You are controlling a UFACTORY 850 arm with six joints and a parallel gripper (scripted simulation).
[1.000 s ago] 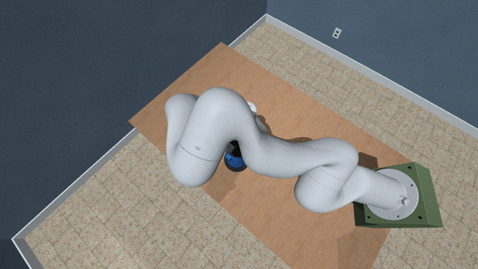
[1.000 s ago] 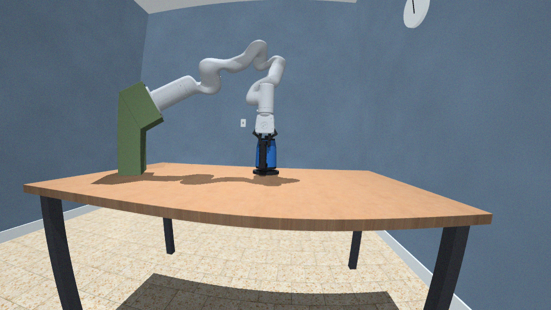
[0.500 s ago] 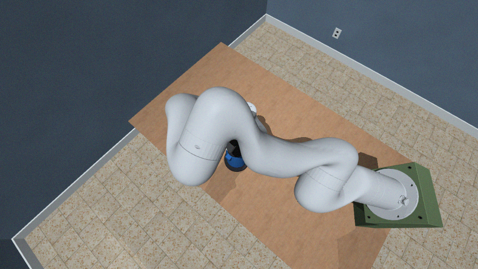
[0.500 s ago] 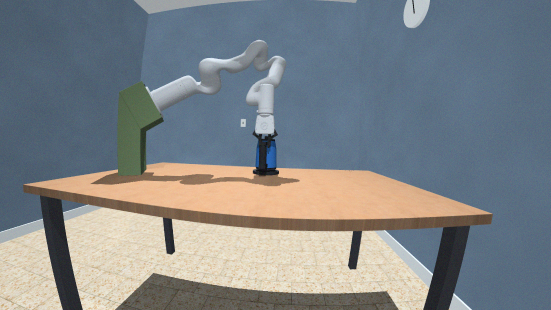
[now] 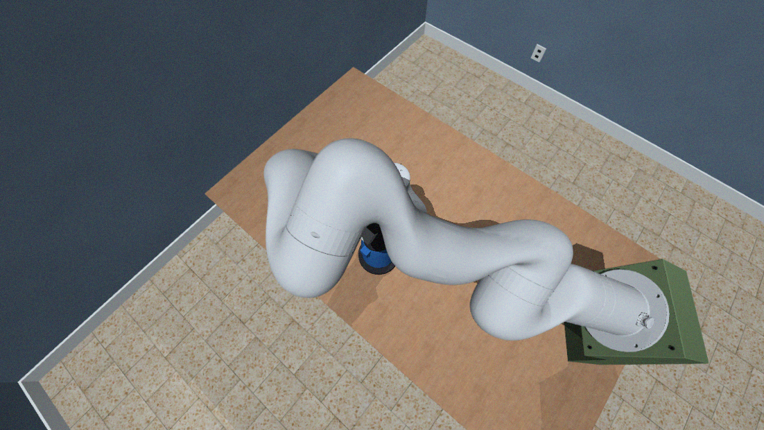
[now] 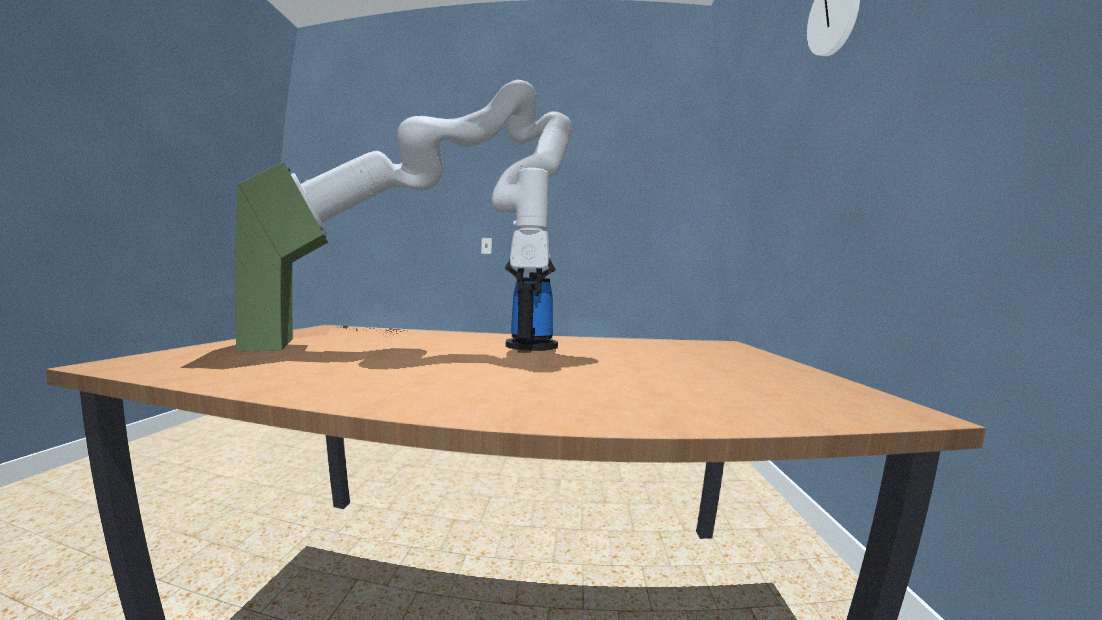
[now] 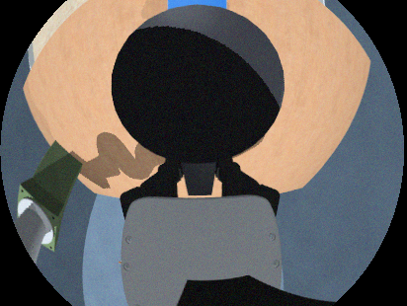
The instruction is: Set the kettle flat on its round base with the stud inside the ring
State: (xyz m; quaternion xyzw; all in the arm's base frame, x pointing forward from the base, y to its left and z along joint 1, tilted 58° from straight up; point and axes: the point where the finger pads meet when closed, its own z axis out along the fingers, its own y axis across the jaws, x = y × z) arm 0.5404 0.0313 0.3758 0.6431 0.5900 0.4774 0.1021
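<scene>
My gripper is now 10 mm past the blue kettle, 30 mm to the right of it and 50 mm above it. From my hand the other things lie so: black round base 20 mm behind, 70 mm to the left, 150 mm below.
</scene>
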